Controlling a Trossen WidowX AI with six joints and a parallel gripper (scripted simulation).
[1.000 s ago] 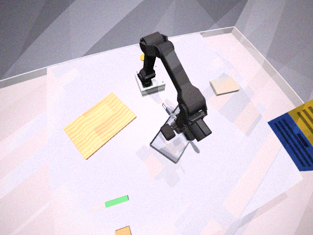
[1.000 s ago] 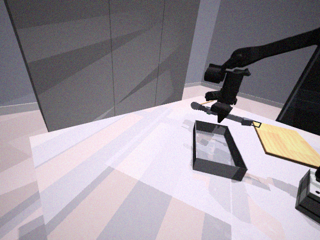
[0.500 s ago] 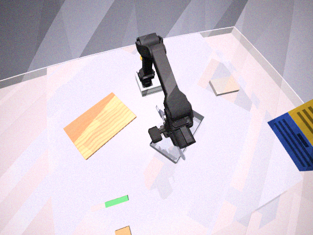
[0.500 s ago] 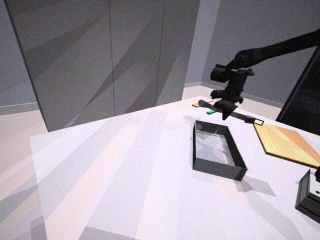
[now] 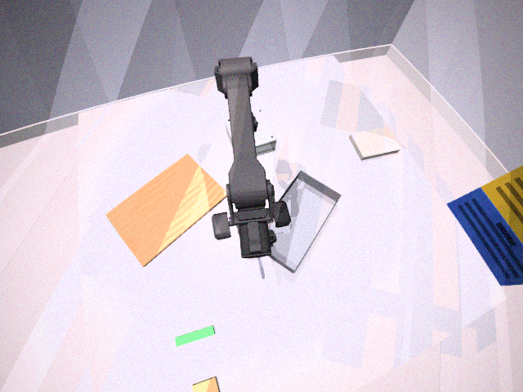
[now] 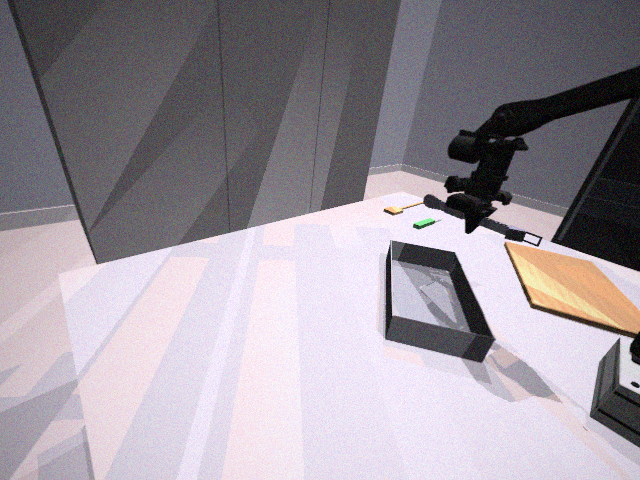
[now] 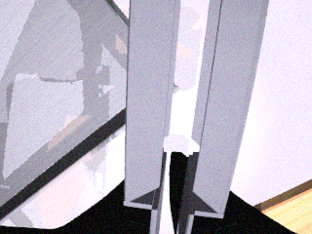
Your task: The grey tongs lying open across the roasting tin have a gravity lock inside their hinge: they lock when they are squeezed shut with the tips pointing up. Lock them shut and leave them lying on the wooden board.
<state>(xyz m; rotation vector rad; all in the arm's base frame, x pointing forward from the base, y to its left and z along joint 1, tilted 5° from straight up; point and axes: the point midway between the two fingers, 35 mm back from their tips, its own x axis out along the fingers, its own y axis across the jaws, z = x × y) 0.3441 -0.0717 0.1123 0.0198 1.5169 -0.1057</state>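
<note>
The wooden board lies 250 mm to the right of my gripper tip, 200 mm behind it and 120 mm below it. From my gripper tip the other things lie so: roasting tin (160 mm to the left, 90 mm below, 10 mm behind); beige tile (600 mm to the left, 230 mm behind, 110 mm below).
</note>
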